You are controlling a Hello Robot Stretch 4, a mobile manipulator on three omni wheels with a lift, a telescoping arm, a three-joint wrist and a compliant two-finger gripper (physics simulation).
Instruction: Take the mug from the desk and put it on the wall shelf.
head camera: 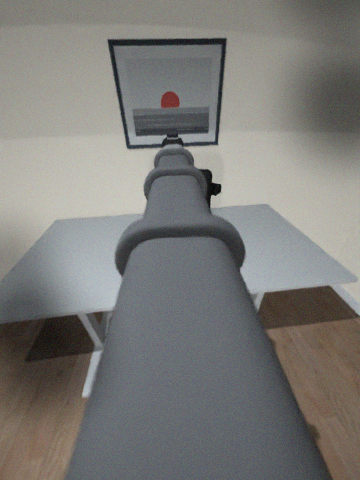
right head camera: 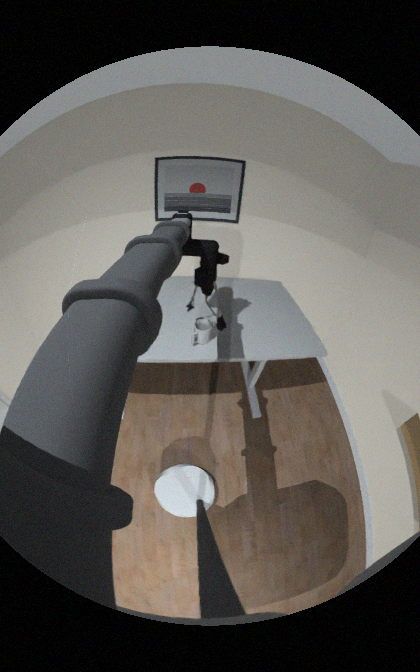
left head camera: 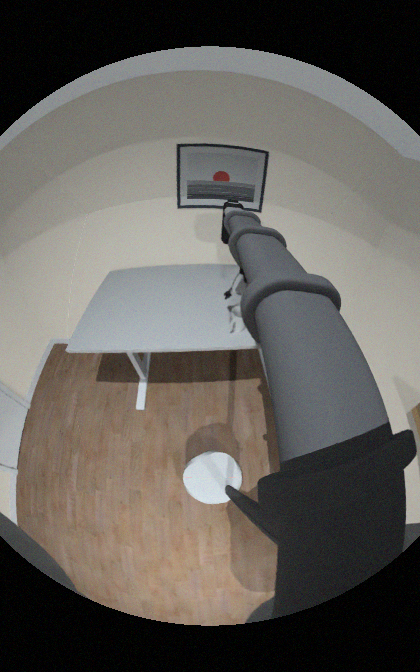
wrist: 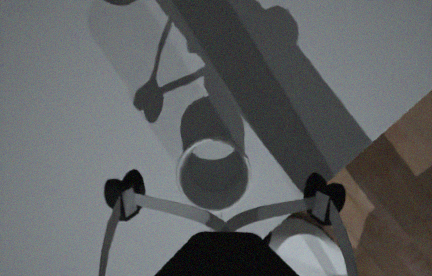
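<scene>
The white mug [right head camera: 202,331] [wrist: 213,182] stands upright near the desk's front edge, its opening up. In the left head view part of the mug [left head camera: 236,320] shows beside the arm. The desk [head camera: 80,260] [left head camera: 165,310] [right head camera: 285,325] [wrist: 60,150] is pale grey. My gripper [right head camera: 205,315] [wrist: 223,187] points down over the mug and is open and empty. In the wrist view the mug's rim shows between the two spread fingertips, slightly ahead of their line. The arm hides much of the gripper in the left head view. I cannot make out a wall shelf.
A framed picture [head camera: 170,75] [left head camera: 222,165] [right head camera: 200,175] hangs on the wall behind the desk. A round white object [left head camera: 207,477] [right head camera: 182,490] is on the floor before the desk. A tan wooden piece [right head camera: 412,460] shows at the right edge. The extended arm [head camera: 185,325] reaches over the desk.
</scene>
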